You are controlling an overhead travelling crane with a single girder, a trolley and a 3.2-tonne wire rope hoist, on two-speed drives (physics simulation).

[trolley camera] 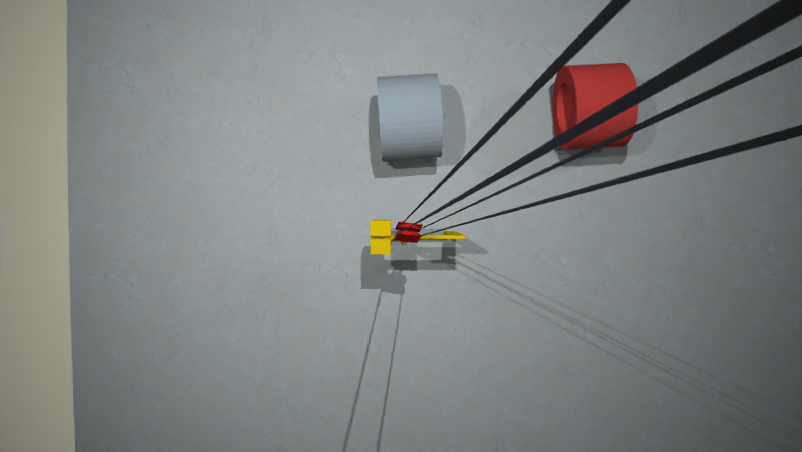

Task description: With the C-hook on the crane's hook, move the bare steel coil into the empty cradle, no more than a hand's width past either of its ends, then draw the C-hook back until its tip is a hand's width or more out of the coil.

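Observation:
The bare steel coil (411, 116) is a grey cylinder at the upper middle of the trolley camera view, with its axis running roughly left to right. The yellow C-hook (442, 236) hangs from the red hook block (408, 231), below the coil in the view and apart from it. Its wide yellow block is at the left and its thin arm points right. It carries no coil; its lower arm is mostly hidden from above. The empty cradle does not show in this view.
A red coil (603, 105) lies at the upper right, its bore showing at its left end, partly behind the dark wire ropes (567, 134). A pale beige strip (33, 224) runs down the left edge. Shadows of the hook and ropes fall on the grey floor (224, 336).

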